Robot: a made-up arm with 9 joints. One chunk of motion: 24 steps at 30 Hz.
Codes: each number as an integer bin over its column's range. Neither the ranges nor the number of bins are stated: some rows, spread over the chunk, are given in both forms.
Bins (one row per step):
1: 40 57 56 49 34 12
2: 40 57 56 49 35 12
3: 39 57 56 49 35 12
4: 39 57 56 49 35 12
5: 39 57 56 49 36 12
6: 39 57 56 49 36 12
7: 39 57 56 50 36 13
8: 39 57 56 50 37 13
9: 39 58 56 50 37 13
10: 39 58 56 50 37 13
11: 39 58 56 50 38 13
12: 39 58 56 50 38 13
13: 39 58 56 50 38 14
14: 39 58 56 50 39 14
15: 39 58 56 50 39 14
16: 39 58 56 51 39 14
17: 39 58 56 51 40 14
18: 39 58 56 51 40 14
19: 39 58 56 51 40 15
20: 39 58 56 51 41 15
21: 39 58 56 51 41 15
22: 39 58 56 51 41 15
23: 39 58 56 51 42 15
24: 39 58 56 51 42 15
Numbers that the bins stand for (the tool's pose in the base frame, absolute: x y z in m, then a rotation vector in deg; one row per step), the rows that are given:
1: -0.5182 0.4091 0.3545 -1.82 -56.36 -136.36
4: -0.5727 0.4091 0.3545 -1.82 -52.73 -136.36
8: -0.5727 0.4091 0.3545 1.82 -45.45 -132.73
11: -0.5727 0.4636 0.3545 1.82 -41.82 -132.73
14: -0.5727 0.4636 0.3545 1.82 -38.18 -129.09
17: -0.5727 0.4636 0.3545 5.45 -34.55 -129.09
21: -0.5727 0.4636 0.3545 5.45 -30.91 -125.45
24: -0.5727 0.4636 0.3545 5.45 -27.27 -125.45
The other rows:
2: -0.5182 0.4091 0.3545 -1.82 -52.73 -136.36
3: -0.5727 0.4091 0.3545 -1.82 -52.73 -136.36
5: -0.5727 0.4091 0.3545 -1.82 -49.09 -136.36
6: -0.5727 0.4091 0.3545 -1.82 -49.09 -136.36
7: -0.5727 0.4091 0.3545 1.82 -49.09 -132.73
9: -0.5727 0.4636 0.3545 1.82 -45.45 -132.73
10: -0.5727 0.4636 0.3545 1.82 -45.45 -132.73
12: -0.5727 0.4636 0.3545 1.82 -41.82 -132.73
13: -0.5727 0.4636 0.3545 1.82 -41.82 -129.09
15: -0.5727 0.4636 0.3545 1.82 -38.18 -129.09
16: -0.5727 0.4636 0.3545 5.45 -38.18 -129.09
18: -0.5727 0.4636 0.3545 5.45 -34.55 -129.09
19: -0.5727 0.4636 0.3545 5.45 -34.55 -125.45
20: -0.5727 0.4636 0.3545 5.45 -30.91 -125.45
22: -0.5727 0.4636 0.3545 5.45 -30.91 -125.45
23: -0.5727 0.4636 0.3545 5.45 -27.27 -125.45

